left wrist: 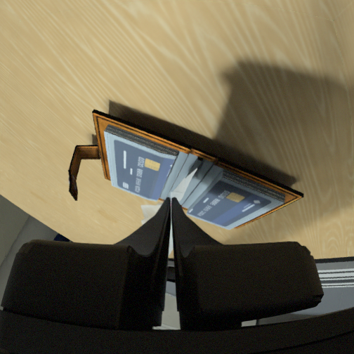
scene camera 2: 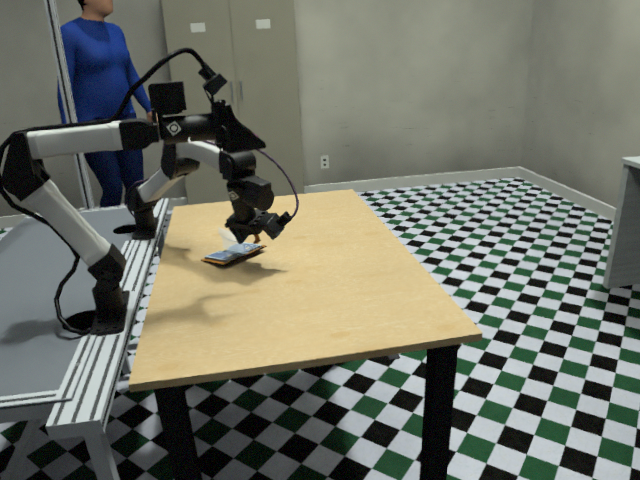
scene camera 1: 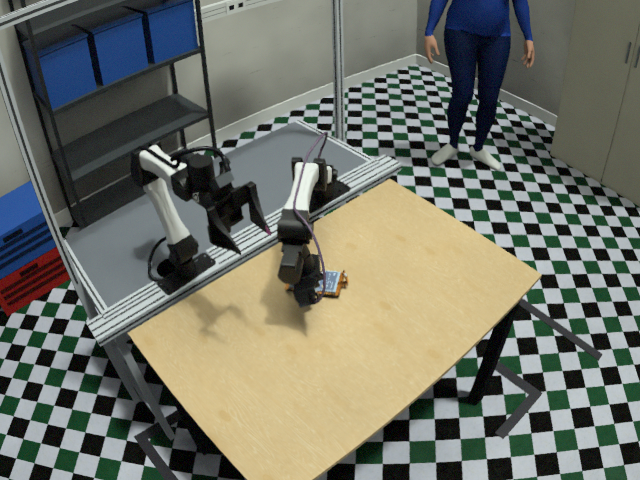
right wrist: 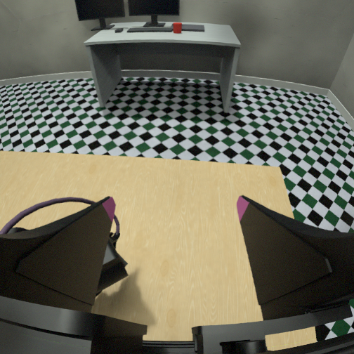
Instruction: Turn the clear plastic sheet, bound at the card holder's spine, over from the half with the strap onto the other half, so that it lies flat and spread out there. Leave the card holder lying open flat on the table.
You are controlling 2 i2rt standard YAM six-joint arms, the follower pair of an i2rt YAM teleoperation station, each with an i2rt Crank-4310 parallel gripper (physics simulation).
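Note:
The open card holder (scene camera 1: 330, 281) (scene camera 2: 232, 254) (left wrist: 137, 172) lies askew in the left wrist view, a card in each half; a shadow strip runs along its upper edge, and I cannot tell whether it is slightly raised. The strap (left wrist: 74, 167) sticks out from the picture-left half. The clear plastic sheet (scene camera 2: 227, 237) (left wrist: 185, 186) rises, bunched, from the spine to my left gripper (scene camera 2: 239, 240) (left wrist: 171, 200), which is shut on it above the holder; part of the sheet shows beyond the fingers. My right gripper (scene camera 1: 254, 242) (right wrist: 175, 199) is open and empty, high near the table's rail-side edge.
The wooden table (scene camera 1: 382, 330) (scene camera 2: 320, 289) bears the holder. A metal rail (scene camera 1: 124, 315) runs along its arm-side edge. The left arm hangs over the holder and hides part of it in scene camera 1. A person (scene camera 1: 475, 77) stands beyond the table.

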